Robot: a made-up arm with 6 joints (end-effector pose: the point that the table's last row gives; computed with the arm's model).
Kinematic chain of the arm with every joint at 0, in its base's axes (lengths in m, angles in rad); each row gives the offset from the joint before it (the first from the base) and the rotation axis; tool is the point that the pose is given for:
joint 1: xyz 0 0 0.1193 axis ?
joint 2: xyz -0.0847 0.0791 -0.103 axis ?
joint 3: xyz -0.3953 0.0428 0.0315 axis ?
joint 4: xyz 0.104 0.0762 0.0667 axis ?
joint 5: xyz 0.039 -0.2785 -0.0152 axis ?
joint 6: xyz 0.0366 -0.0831 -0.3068 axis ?
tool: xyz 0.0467 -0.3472 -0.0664
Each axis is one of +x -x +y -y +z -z.
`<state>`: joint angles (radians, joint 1 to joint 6).
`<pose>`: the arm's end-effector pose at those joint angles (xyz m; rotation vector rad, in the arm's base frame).
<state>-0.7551 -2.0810 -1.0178 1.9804 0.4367 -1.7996</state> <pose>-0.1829 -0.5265 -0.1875 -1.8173 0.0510 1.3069</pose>
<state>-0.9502 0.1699 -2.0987 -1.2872 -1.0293 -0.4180</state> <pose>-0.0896 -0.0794 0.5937 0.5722 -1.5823 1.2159</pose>
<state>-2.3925 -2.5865 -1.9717 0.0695 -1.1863 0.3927</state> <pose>0.1675 0.0962 0.3839 -1.8826 -1.7860 1.1175</pose>
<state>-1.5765 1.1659 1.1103 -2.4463 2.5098 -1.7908</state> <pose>0.0761 -0.2230 0.1235 -0.4681 0.0026 -2.1895</pose>
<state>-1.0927 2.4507 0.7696 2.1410 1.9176 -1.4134</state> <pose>-0.2043 -0.0792 -0.0150 0.6444 0.5457 -1.4176</pose>
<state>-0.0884 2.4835 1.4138 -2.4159 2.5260 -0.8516</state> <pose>-0.4919 0.1479 -0.2385 -1.4228 0.7374 -2.4781</pose>
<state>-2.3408 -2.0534 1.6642 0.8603 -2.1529 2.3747</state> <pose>0.4754 -0.0169 0.5085 -1.9596 -0.0770 0.3906</pose>
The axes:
joint 1: -z
joint 2: +x
joint 3: -z
joint 4: +x
joint 5: +z
joint 6: +x

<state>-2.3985 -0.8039 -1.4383 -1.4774 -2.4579 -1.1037</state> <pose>0.2645 -0.4800 0.1960 0.8880 -1.2875 0.8546</pose>
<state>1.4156 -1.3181 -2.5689 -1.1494 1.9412 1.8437</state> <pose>0.2324 0.2303 -0.5246 0.1697 -2.5672 -1.0393</pose>
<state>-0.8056 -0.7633 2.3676 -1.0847 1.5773 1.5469</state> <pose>-0.9334 -0.5243 -0.2637 1.0468 0.1923 -0.5659</pose>
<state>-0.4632 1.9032 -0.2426 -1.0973 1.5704 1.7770</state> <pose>-0.3439 0.1270 -0.4562 1.5932 1.2258 2.1729</pose>
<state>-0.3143 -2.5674 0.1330 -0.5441 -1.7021 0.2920</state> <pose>-0.8490 0.0338 0.3429 -1.4562 -2.6341 0.2750</pose>
